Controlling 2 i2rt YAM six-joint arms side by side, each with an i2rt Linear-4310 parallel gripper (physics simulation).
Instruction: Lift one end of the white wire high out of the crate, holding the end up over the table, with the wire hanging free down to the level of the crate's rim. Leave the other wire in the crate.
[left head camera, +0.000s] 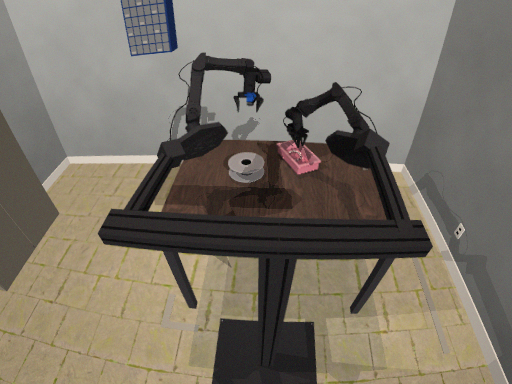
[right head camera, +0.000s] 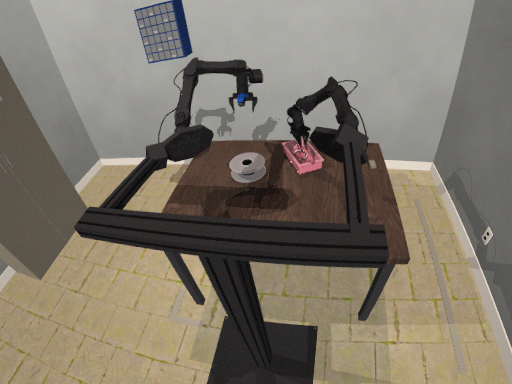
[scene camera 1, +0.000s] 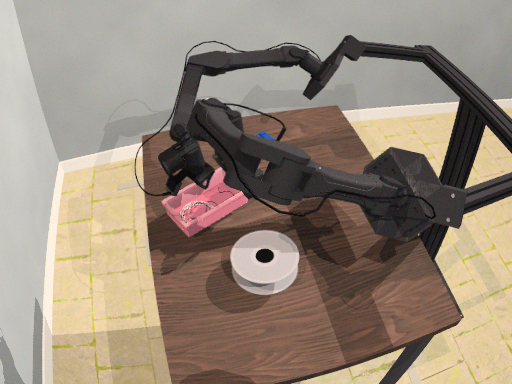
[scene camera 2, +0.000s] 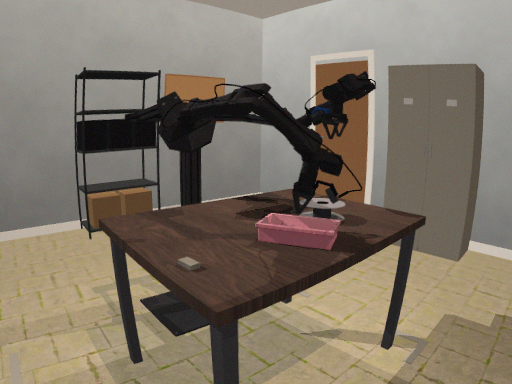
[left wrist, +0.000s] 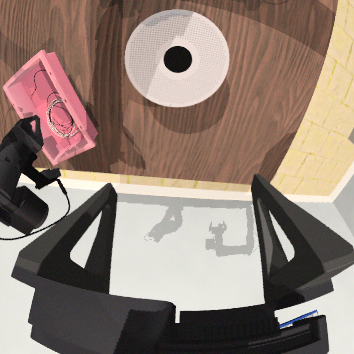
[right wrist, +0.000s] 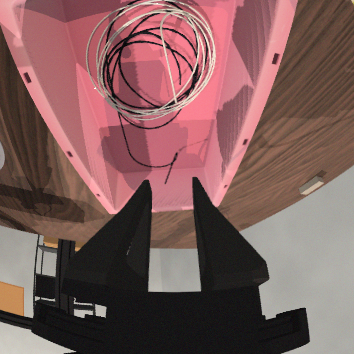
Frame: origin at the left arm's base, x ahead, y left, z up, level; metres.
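Seen in the pictures: left gripper, between the fingertips: (left head camera: 247, 112) (right head camera: 243, 112) (scene camera 2: 334, 137) (left wrist: 181, 184); right gripper, between the fingertips: (left head camera: 300, 147) (right head camera: 303, 145) (scene camera 1: 203, 185) (scene camera 2: 298, 213) (left wrist: 33, 120) (right wrist: 170, 183); left arm's base, origin of its link: (left head camera: 199, 140) (right head camera: 186, 142) (scene camera 1: 399, 194); right arm's base, origin of its link: (scene camera 1: 321, 71) (scene camera 2: 187, 125).
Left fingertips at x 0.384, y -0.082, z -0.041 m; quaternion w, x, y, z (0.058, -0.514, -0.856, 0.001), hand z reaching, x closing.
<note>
Pixels of each thing's top centre, then the offset from my left fingertips to it. "spot": a spot on its surface instead. Level surfaces: height alone.
- white wire, a spot on its surface: (right wrist: 214, 60) spot: 0.203 m ahead, 0.276 m right, 0.333 m down
- pink crate, centre of its top: (right wrist: 155, 145) (left wrist: 43, 114) (scene camera 1: 204, 195) (scene camera 2: 299, 221) (right head camera: 301, 150) (left head camera: 298, 151) 0.135 m ahead, 0.264 m right, 0.281 m down
- black wire, a spot on its surface: (right wrist: 145, 164) spot: 0.043 m ahead, 0.313 m right, 0.339 m down
- pale grey spool, centre of its top: (left wrist: 177, 58) (scene camera 1: 264, 255) (scene camera 2: 322, 202) (left head camera: 246, 162) (right head camera: 246, 162) 0.056 m back, 0.004 m right, 0.279 m down
- table, height of its surface: 0.345 m down
- small light block, centre of its top: (right wrist: 312, 187) (scene camera 2: 188, 261) (right head camera: 372, 163) 0.193 m ahead, 0.679 m right, 0.329 m down
The white wire (scene camera 1: 196, 204) (right wrist: 214, 60) lies coiled in the pink crate (left head camera: 300, 171) (right head camera: 301, 170) (scene camera 1: 220, 214) (scene camera 2: 295, 237) (left wrist: 77, 100) (right wrist: 55, 65). In the right wrist view one white strand crosses the inside of the coil. The black wire (right wrist: 145, 164) is coiled with it, and one stretch trails over the crate floor towards my right gripper. My right gripper (left head camera: 300, 145) (right head camera: 301, 143) (right wrist: 170, 183) is over the crate, its fingers partly apart and empty. My left gripper (left head camera: 248, 110) (right head camera: 242, 110) (scene camera 2: 335, 136) (left wrist: 181, 184) is wide open and empty, high above the table.
A pale grey spool (left head camera: 246, 177) (right head camera: 247, 176) (scene camera 1: 265, 287) (left wrist: 150, 65) stands on the table (left head camera: 330, 200) beside the crate. A small light block (right head camera: 372, 164) (scene camera 2: 189, 263) (right wrist: 311, 186) lies near the table's edge. The back wall is behind both arms.
</note>
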